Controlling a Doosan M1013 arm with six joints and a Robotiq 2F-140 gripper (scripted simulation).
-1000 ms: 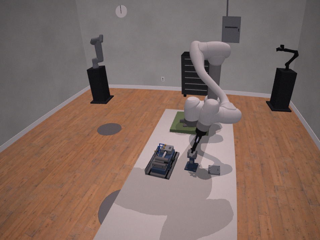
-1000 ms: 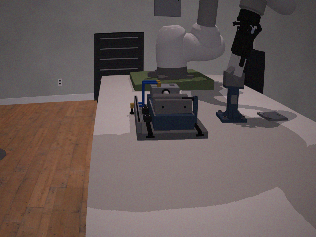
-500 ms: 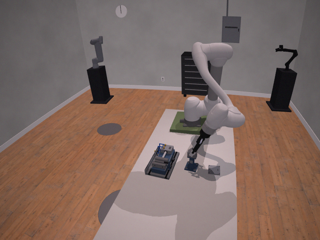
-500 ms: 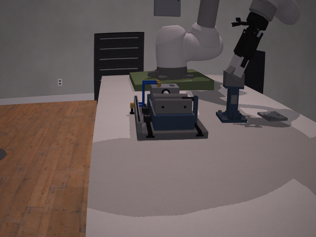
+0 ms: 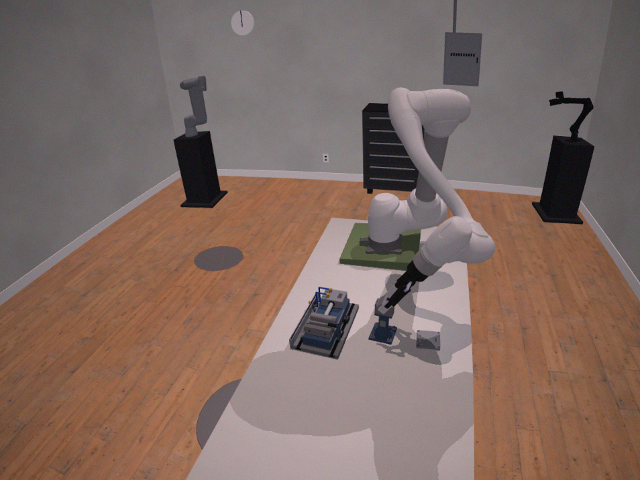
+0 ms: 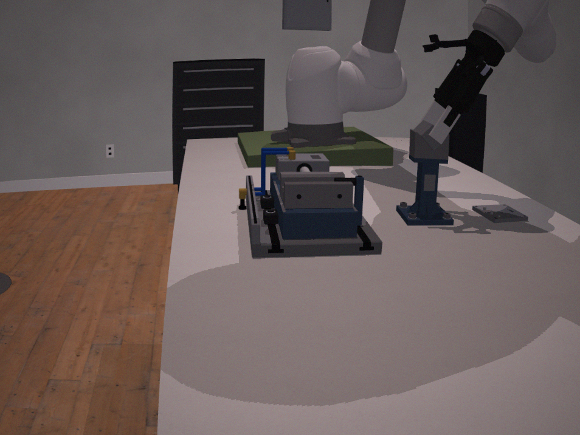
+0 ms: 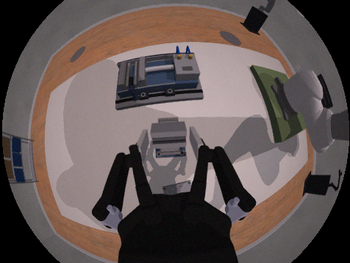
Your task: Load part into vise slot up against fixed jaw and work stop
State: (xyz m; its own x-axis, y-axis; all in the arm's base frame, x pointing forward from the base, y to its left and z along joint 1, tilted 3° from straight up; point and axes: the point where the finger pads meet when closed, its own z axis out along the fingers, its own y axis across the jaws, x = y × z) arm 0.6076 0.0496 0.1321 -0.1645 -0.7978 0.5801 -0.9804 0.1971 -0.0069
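My gripper is now 1 cm to the left of the grey part and 2 cm above it. From my hand the other things lie so: vise 1 cm behind, 23 cm to the right, 14 cm below.
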